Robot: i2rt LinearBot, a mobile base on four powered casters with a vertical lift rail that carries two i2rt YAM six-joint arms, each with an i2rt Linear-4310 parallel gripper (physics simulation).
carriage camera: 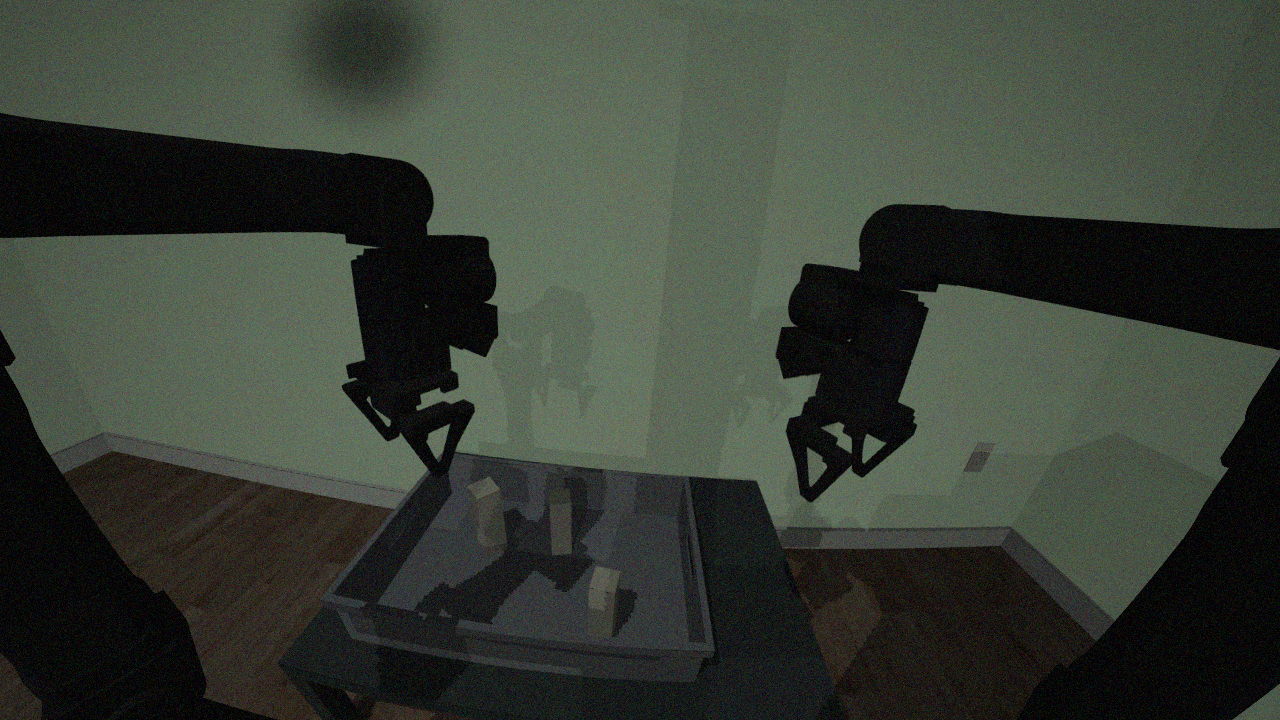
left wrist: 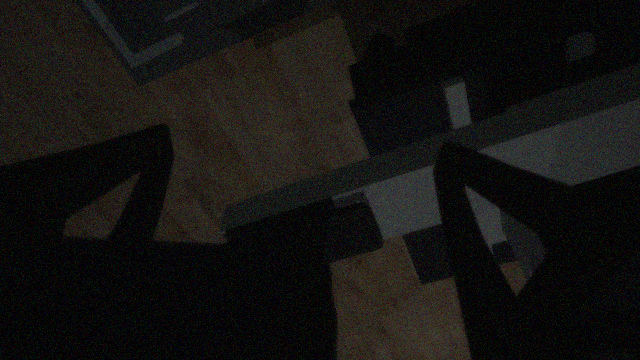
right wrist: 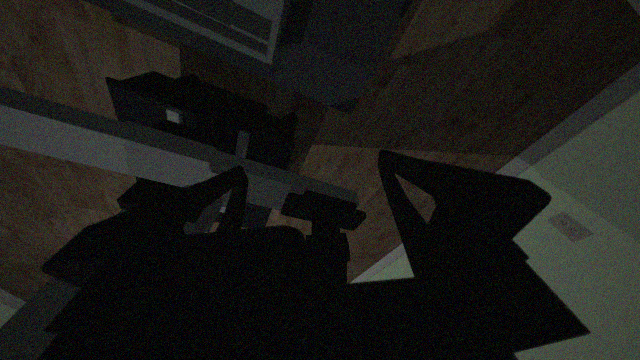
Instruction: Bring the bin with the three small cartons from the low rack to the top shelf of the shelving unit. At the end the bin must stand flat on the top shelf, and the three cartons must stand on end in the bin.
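Frame: origin at the left arm's base, x ahead, y left, z up, level; metres.
Seen in the pictures: left gripper, fingertip midpoint: (carriage camera: 415,455) (left wrist: 308,148); right gripper, fingertip midpoint: (carriage camera: 833,485) (right wrist: 311,165); left arm's base, link origin: (left wrist: 293,245); right arm's base, link origin: (right wrist: 324,211).
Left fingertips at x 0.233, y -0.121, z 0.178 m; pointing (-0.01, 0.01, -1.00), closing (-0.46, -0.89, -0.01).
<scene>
Pixels of each thing's top centre, then the offset from my left fingertips to it. Level surfaces: height alone.
- grey bin, top centre: (carriage camera: 540,530) 0.191 m ahead, 0.074 m right, 0.301 m down
- small wall plate, top centre: (right wrist: 583,238) 0.114 m back, 1.713 m right, 0.269 m down
- Wooden floor, surface height: 0.726 m down
The grey bin (carriage camera: 626,658) (left wrist: 110,30) (right wrist: 272,45) rests on the dark low rack (carriage camera: 760,573) (right wrist: 325,55). Three small pale cartons stand on end inside: one at the left (carriage camera: 488,514), one at the middle back (carriage camera: 560,522), one near the front right (carriage camera: 605,601). My left gripper (carriage camera: 415,454) (left wrist: 308,148) is open and empty; in the carriage view it appears at the bin's back left corner. My right gripper (carriage camera: 836,486) (right wrist: 311,165) is open and empty, to the right of the bin in that view. Neither visibly touches the bin. The shelving unit does not show.
A pale green wall (carriage camera: 581,223) stands behind the rack, with a small wall plate (carriage camera: 979,456) (right wrist: 571,226) at the right. Wooden floor (carriage camera: 268,537) lies on both sides of the rack. Parts of my own base, with a grey bar (left wrist: 300,187) (right wrist: 100,120), show below the grippers in the wrist views.
</scene>
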